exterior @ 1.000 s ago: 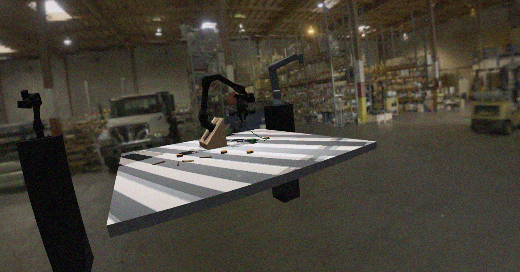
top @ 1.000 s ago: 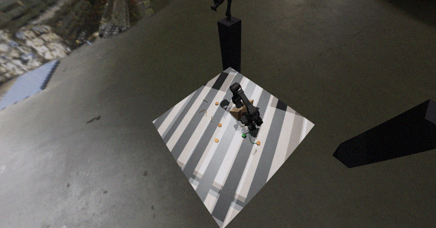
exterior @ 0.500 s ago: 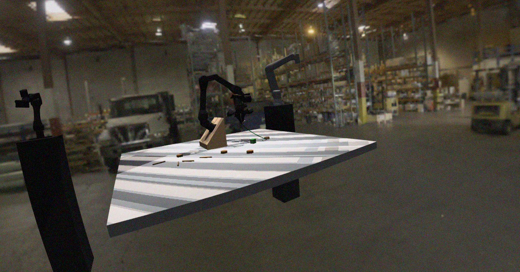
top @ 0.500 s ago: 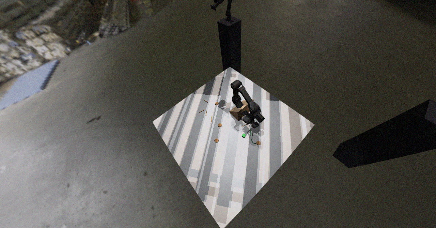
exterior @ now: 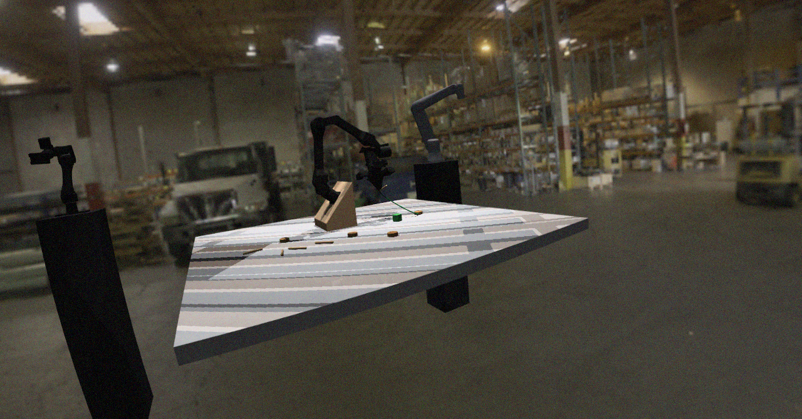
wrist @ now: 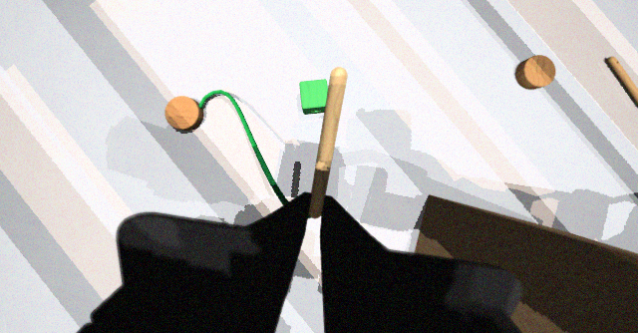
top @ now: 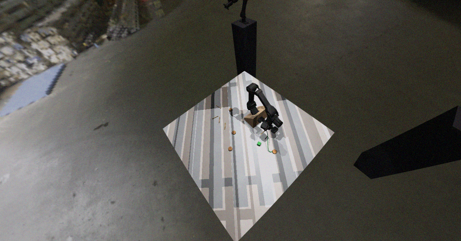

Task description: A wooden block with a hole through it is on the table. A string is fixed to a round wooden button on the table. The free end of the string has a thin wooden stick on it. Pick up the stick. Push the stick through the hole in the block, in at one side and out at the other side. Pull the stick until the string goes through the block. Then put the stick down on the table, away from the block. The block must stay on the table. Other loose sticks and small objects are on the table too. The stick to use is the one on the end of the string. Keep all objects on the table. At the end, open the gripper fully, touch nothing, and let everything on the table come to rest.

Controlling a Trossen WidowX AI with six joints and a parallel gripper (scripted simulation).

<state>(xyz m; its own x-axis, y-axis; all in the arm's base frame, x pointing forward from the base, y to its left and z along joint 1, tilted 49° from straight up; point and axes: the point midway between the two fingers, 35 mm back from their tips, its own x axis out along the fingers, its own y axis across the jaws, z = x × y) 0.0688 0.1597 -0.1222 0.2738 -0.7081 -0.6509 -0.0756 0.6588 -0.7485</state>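
Now: gripper tip 9 cm short of the green cube, 2 cm to the right of it and 12 cm above it. From my gripper tip the other things lie so: thin wooden stick: 1 cm ahead, 1 cm above; then round wooden button: 4 cm ahead, 17 cm to the left, 13 cm below.
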